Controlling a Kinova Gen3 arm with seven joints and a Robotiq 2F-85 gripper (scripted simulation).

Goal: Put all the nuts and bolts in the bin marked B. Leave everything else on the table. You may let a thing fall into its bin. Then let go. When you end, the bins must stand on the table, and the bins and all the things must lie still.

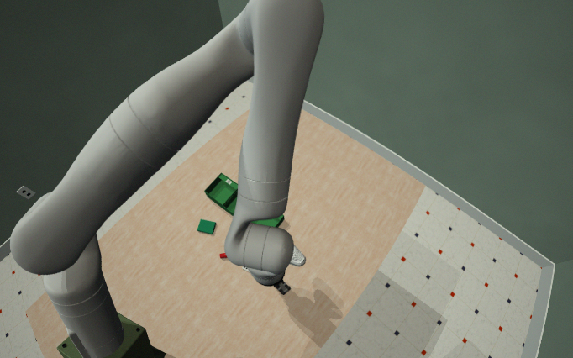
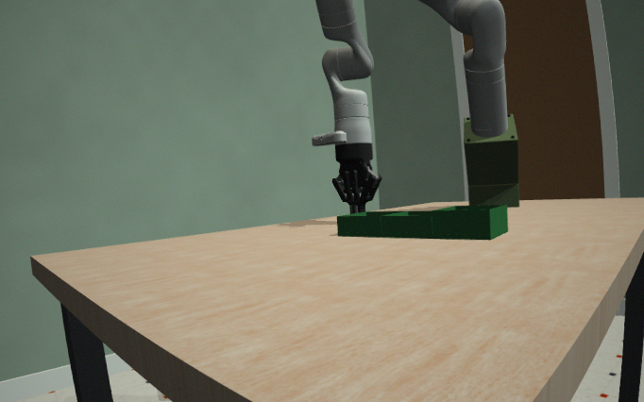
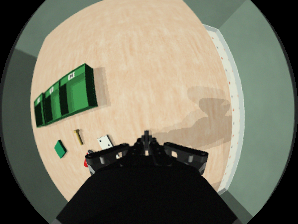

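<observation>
The green bin is 22 cm to the left of my hand and 8 cm ahead of it. Also, from my hand: black bolt 2 cm below, 1 cm behind; then white domino 8 cm to the left, 2 cm below, 2 cm behind; then red cylinder 14 cm to the left, 5 cm behind, 1 cm below.
</observation>
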